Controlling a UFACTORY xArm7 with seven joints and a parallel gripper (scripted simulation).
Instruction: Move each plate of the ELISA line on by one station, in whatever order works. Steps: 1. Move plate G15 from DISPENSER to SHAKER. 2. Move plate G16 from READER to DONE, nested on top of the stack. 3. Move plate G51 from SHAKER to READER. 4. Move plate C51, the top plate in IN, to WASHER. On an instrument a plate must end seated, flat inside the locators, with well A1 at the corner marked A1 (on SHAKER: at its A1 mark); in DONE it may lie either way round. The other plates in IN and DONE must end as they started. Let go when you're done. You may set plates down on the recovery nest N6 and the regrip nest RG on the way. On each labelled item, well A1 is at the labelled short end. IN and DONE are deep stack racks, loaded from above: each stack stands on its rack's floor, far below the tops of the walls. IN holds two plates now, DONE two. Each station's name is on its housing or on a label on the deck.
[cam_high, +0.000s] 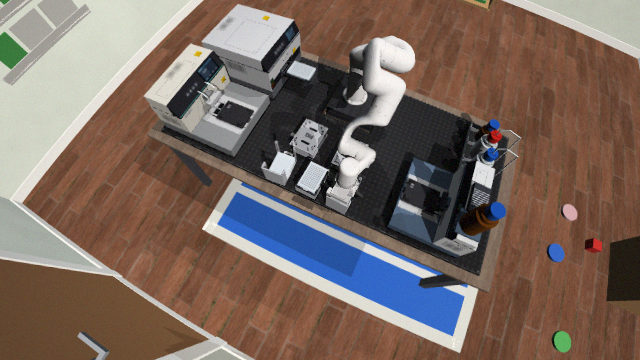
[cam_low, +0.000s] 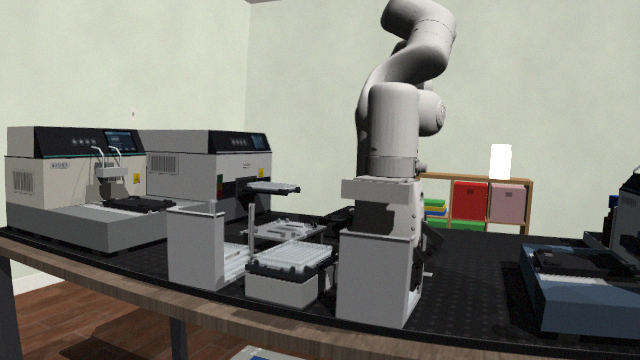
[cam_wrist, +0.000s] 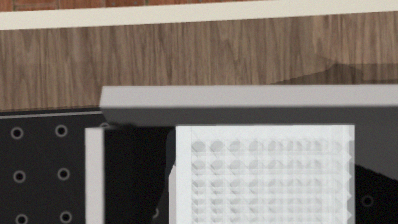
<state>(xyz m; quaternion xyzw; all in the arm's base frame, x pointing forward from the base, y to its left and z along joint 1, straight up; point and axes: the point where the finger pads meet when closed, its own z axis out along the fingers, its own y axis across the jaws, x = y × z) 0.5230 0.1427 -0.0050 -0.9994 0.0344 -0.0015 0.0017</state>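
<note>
My hand is 2 cm above the plate C51. Also, from my hand: reader's dark tray: 52 cm behind, 44 cm to the right, 6 cm above; washer nest: 63 cm to the right, 15 cm behind, 4 cm above; DONE label: 31 cm to the right, 10 cm behind, 4 cm below.
</note>
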